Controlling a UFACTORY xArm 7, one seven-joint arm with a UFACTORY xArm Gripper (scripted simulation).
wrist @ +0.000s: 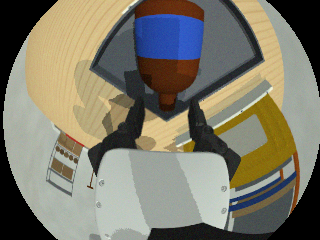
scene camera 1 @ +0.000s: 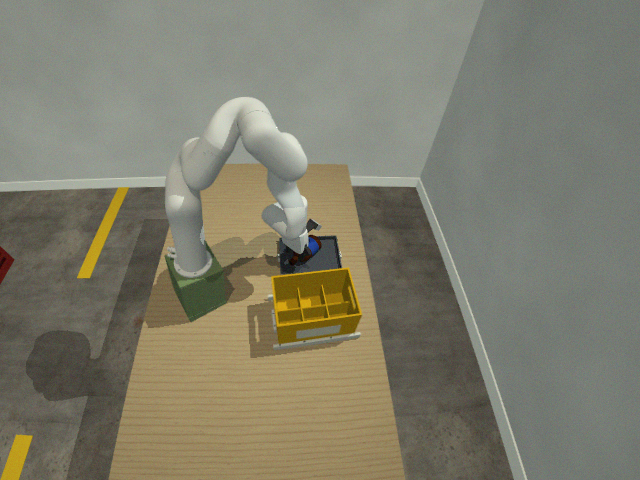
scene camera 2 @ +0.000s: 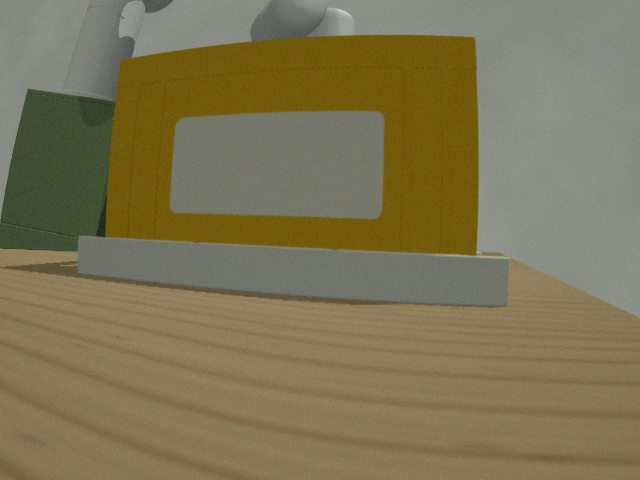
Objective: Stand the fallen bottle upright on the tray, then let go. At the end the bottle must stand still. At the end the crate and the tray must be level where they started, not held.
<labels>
crate: wrist 260, 135; scene camera 1; scene camera 2
same spot on crate: (scene camera 2: 360, 142) = (scene camera 1: 336, 327)
</labels>
